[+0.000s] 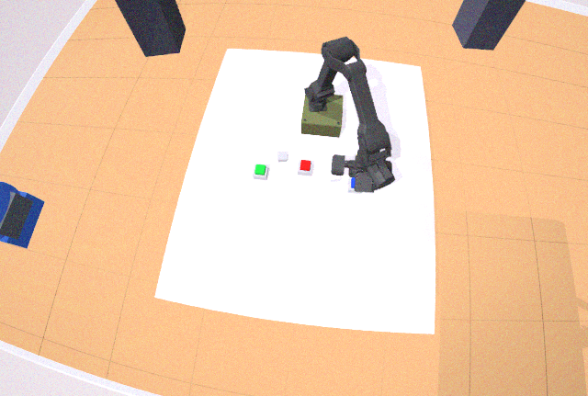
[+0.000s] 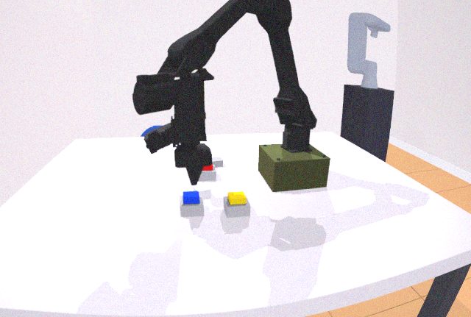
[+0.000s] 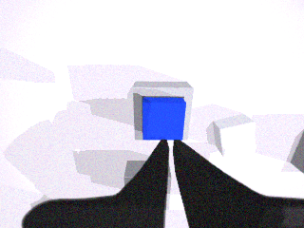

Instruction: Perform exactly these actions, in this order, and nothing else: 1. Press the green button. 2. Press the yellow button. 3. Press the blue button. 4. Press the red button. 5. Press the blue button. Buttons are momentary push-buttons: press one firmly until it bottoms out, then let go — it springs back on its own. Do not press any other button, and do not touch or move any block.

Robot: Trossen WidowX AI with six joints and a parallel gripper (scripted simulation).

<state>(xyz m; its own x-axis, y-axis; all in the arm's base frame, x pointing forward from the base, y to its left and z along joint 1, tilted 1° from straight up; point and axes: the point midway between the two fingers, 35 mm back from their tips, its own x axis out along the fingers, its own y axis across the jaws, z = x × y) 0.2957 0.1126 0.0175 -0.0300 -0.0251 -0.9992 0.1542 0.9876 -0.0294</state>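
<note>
My gripper tip is now 10 mm short of the blue button and 30 mm above it. Round my gripper tip: yellow button: 80 mm behind, 30 mm to the left, 30 mm below; red button: 70 mm behind, 170 mm to the right, 30 mm below; small white block: 30 mm behind, 70 mm to the right, 50 mm below.
</note>
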